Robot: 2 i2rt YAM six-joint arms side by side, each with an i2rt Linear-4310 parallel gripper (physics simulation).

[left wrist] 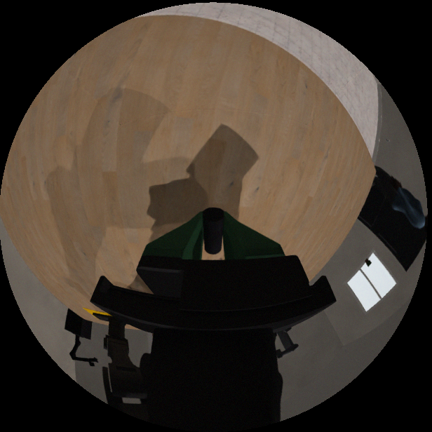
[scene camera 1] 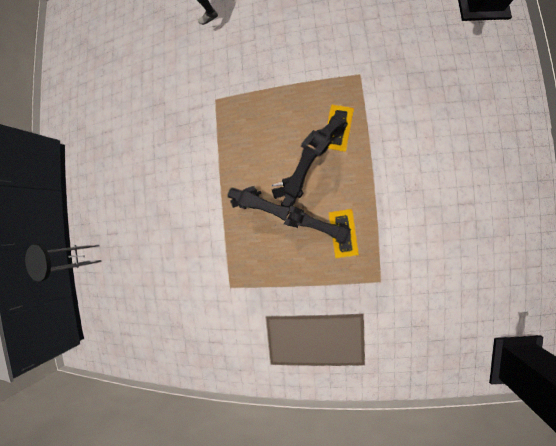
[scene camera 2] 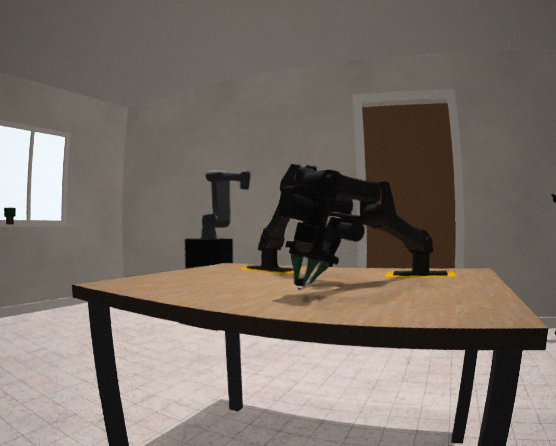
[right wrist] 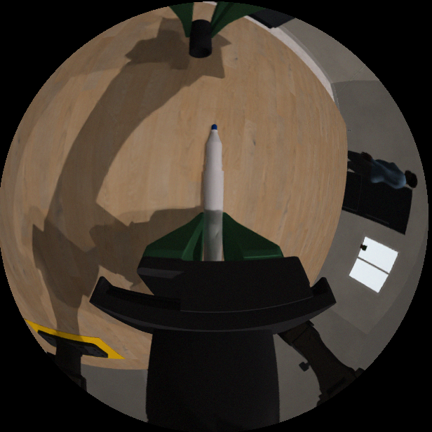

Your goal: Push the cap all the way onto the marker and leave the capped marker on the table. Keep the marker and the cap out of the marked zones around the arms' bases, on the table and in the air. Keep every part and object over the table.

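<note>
The white marker has a bare blue tip. My right gripper is shut on its rear part, and in the right wrist view the tip points up the picture. The black cap is a short dark tube. My left gripper is shut on it. In the right wrist view the cap is apart from the marker, beyond its tip and a little to the left, with one end facing the marker. In scene camera 2 the green fingers overlap low over the table, and the held parts are hard to tell apart.
The wooden table carries both arms. Yellow marked zones surround the two bases at the right side of the table in scene camera 1. In that view the lower arm's links cross close beside the upper arm's wrist.
</note>
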